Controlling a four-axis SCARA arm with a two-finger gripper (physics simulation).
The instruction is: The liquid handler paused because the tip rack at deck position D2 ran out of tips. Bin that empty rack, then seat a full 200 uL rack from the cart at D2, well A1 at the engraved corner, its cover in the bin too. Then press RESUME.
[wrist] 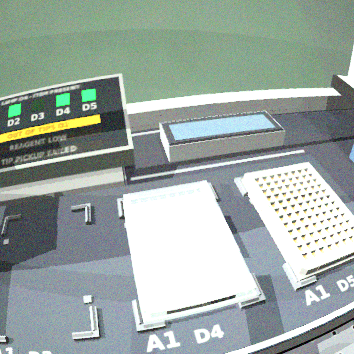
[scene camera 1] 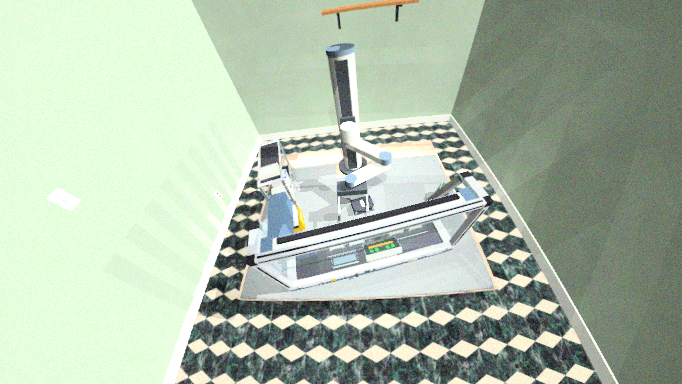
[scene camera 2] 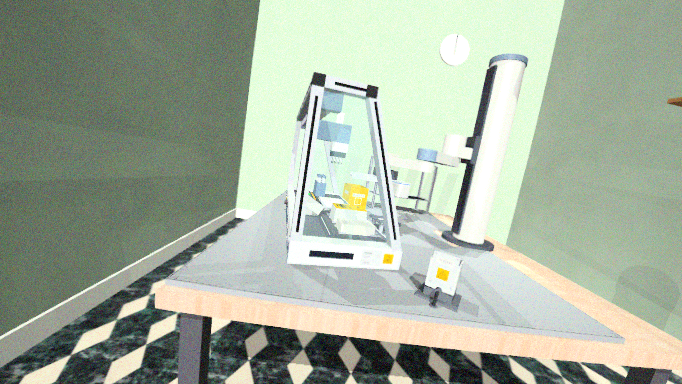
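Where they show: gripper, between the fingertips: (wrist: 151, 54) (scene camera 1: 353, 212) (scene camera 2: 351, 174); arm's base, origin of its link: (scene camera 1: 353, 165) (scene camera 2: 466, 242).
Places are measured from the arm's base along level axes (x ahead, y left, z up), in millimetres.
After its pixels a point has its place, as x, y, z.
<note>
My gripper (scene camera 1: 354, 212) {642, -9, 246} hangs open and empty below the arm, behind the liquid handler (scene camera 1: 370, 219) {856, 66, 530} (scene camera 2: 300, 254) {783, 553, 41}; its fingers do not show in the wrist view. The status panel (scene camera 1: 382, 248) (wrist: 60, 122) {805, 102, 136} has a yellow out-of-tips line and green squares over D2, D4 and D5; D3 is dark. The rack at D2 and the RESUME button do not show in the wrist view. Pale labware (scene camera 2: 355, 226) {626, 389, 100} stands on the deck in scene camera 2, its positions unclear. The yellow waste bin (scene camera 1: 300, 219) {590, -363, 129} (scene camera 2: 356, 196) stands at the handler's far end. The cart (scene camera 1: 270, 151) {148, -577, 363} (scene camera 2: 432, 190) {17, -539, 191} is at the back; its racks are unclear.
A white covered item (wrist: 180, 245) {683, -19, 86} sits at D4 and a tip rack (wrist: 305, 215) {705, -135, 85} at D5. Corner brackets (wrist: 92, 320) {621, 47, 77} mark the bare D3 nest. A dark block (scene camera 1: 359, 205) {470, 27, 63} stands close by my fingers. The arm column (scene camera 1: 345, 90) {77, 6, 687} (scene camera 2: 492, 150) {23, 71, 465} rises behind; a white box (scene camera 2: 444, 272) {423, 654, 91} stands near the table's end.
</note>
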